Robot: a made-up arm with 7 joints. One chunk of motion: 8 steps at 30 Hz.
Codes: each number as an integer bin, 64 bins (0 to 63) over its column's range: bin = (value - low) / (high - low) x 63, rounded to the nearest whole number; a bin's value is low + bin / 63 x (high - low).
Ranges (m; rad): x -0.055..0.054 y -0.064..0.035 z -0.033..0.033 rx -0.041..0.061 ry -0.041..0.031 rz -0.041..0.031
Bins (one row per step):
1: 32 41 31 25 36 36
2: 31 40 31 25 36 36
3: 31 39 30 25 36 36
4: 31 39 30 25 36 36
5: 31 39 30 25 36 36
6: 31 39 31 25 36 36
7: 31 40 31 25 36 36
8: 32 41 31 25 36 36
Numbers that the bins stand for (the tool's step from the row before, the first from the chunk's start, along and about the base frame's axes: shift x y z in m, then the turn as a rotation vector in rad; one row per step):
1: 0.00037 0.00043 -0.00052 -0.00052 0.00014 0.00014
2: -0.00137 -0.00114 -0.00052 -0.00052 0.00014 0.00014
3: -0.00137 -0.00271 -0.00157 -0.00052 0.00014 0.00014
4: -0.00137 -0.00271 -0.00157 -0.00052 0.00014 0.00014
5: -0.00137 -0.00271 -0.00157 -0.00052 0.00014 0.00014
6: -0.00137 -0.00271 -0.00052 -0.00052 0.00014 0.00014
7: -0.00137 -0.00114 -0.00052 -0.00052 0.00014 0.00014
8: 0.00037 0.00043 -0.00052 -0.00052 0.00014 0.00014

